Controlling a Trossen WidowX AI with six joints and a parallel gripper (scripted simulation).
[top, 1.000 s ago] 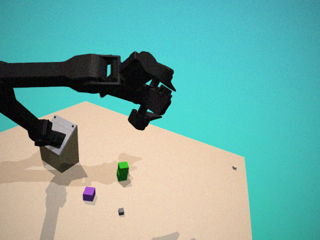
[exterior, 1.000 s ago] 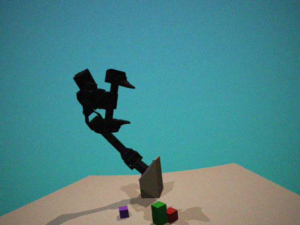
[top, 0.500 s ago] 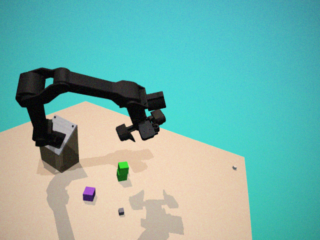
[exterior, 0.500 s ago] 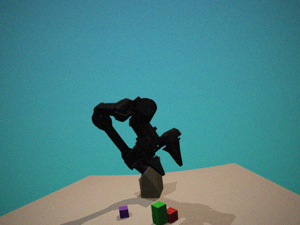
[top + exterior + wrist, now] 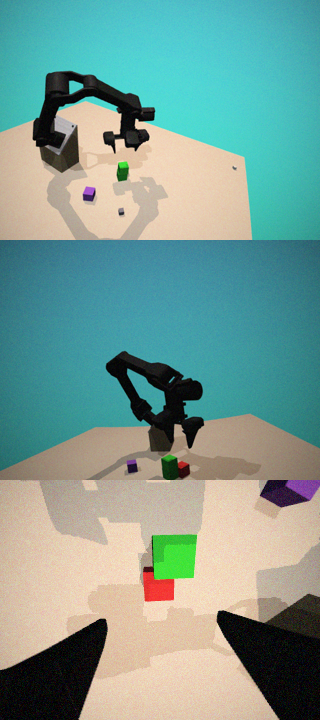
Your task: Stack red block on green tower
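Now: the red block 90 mm below my gripper tip. From my gripper tip the other things lie so: small grey cube (190 mm to the right, 100 mm below, 100 mm ahead); then purple cube (190 mm to the right, 90 mm below, 40 mm behind).
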